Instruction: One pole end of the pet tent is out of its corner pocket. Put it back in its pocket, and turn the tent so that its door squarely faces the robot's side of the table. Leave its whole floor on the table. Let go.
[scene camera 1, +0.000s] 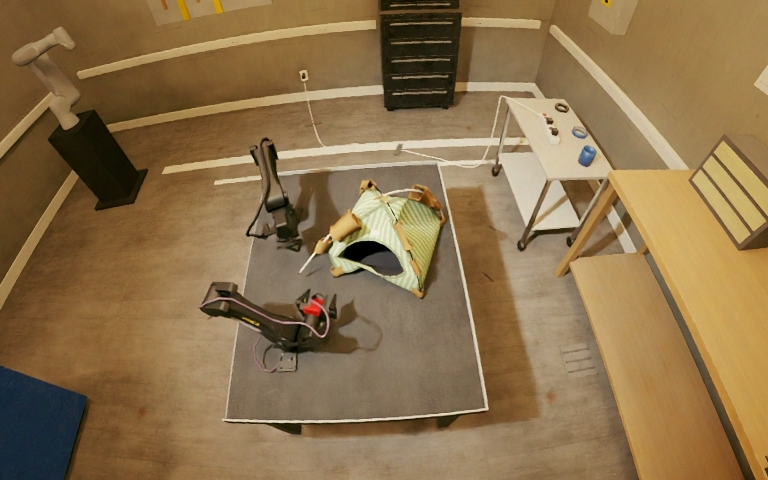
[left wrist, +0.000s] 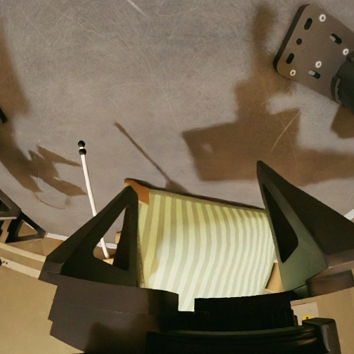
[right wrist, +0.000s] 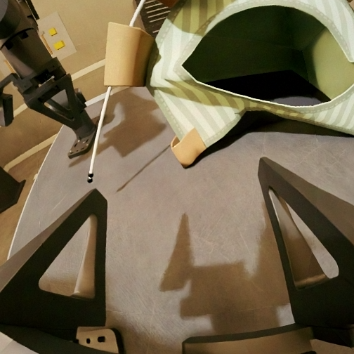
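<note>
The green-and-white striped tent (scene camera 1: 427, 232) (left wrist: 205, 245) (right wrist: 220, 117) stands on the table. Its dark door opening (scene camera 1: 373, 257) (right wrist: 265, 55) faces mostly the bottom of the scene picture. The loose white pole (scene camera 1: 307, 263) (left wrist: 89, 185) (right wrist: 100, 132) runs through a tan sleeve (scene camera 1: 344, 225) (right wrist: 127, 55); its black-tipped end sticks out above the table, apart from the tan corner pocket (scene camera 1: 337, 271) (left wrist: 138, 191) (right wrist: 189, 148). My left gripper (scene camera 1: 291, 246) (left wrist: 189, 179) is open, near the pole's side of the tent, holding nothing. My right gripper (scene camera 1: 320, 297) (right wrist: 173, 181) is open and empty, below the tent in the scene picture.
The grey table (scene camera 1: 362, 384) has a pale edge; both arms stand along its left side in the picture. A right arm base plate (left wrist: 310, 50) shows in the left wrist view. A white cart (scene camera 1: 529, 135) and a wooden bench (scene camera 1: 640, 339) stand beyond the table's right side.
</note>
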